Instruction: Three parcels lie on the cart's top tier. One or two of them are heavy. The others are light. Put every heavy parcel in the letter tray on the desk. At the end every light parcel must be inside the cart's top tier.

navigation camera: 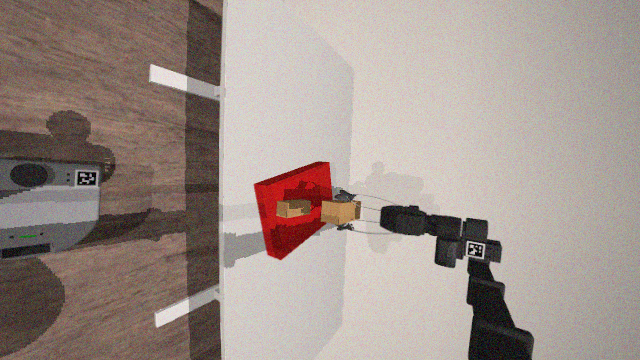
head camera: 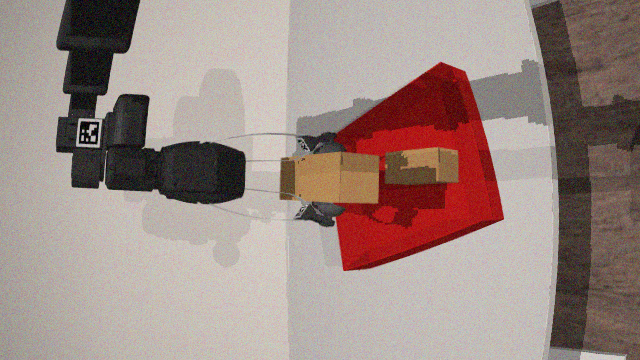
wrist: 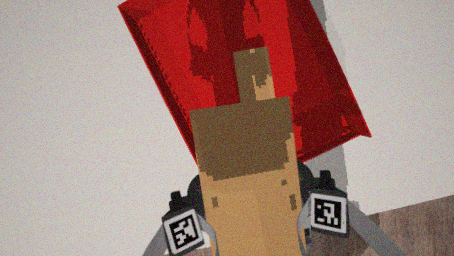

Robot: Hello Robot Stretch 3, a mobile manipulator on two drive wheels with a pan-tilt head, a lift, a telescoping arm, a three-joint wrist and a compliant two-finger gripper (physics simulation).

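Frame: origin at the robot's base, x ahead, y left, z up, level; millimetres.
Seen in the pictures: gripper, fingertip midpoint: (wrist: 249,186); robot's base, origin of the base link: (navigation camera: 30,174).
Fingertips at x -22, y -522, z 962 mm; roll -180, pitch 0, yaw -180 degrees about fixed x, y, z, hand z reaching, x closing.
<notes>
Offsets run from my fingertips to a thing's top centre. Level surfaces: height alone.
My gripper (head camera: 325,178) (navigation camera: 345,211) (wrist: 249,186) is shut on a large tan box-shaped parcel @(0 mm ahead, 3 mm left, 52 mm up) (head camera: 317,175) (navigation camera: 334,212) (wrist: 242,142). The parcel is held up in the air and overlaps the wall-side edge of the red letter tray @(19 mm back, 111 mm right, 176 mm down) (head camera: 400,245) (navigation camera: 263,220) (wrist: 175,55) in the head and navigation views; its exact height above the tray is hard to tell. A smaller tan parcel @(32 mm back, 77 mm right, 187 mm down) (head camera: 448,166) (navigation camera: 293,208) (wrist: 253,75) lies inside the tray, partly in shadow, and is partly hidden behind the held parcel in the wrist view. The cart and the third parcel do not show.
The tray stands on the pale desk @(242 mm down) (head camera: 425,310) (navigation camera: 280,110) (wrist: 75,125). A pale wall (head camera: 165,310) (navigation camera: 500,100) rises behind the desk. My wheeled base (navigation camera: 60,205) is on the wooden floor @(961 mm down) (navigation camera: 110,60) on the other side, near two white desk legs (navigation camera: 167,77) (navigation camera: 172,313).
</notes>
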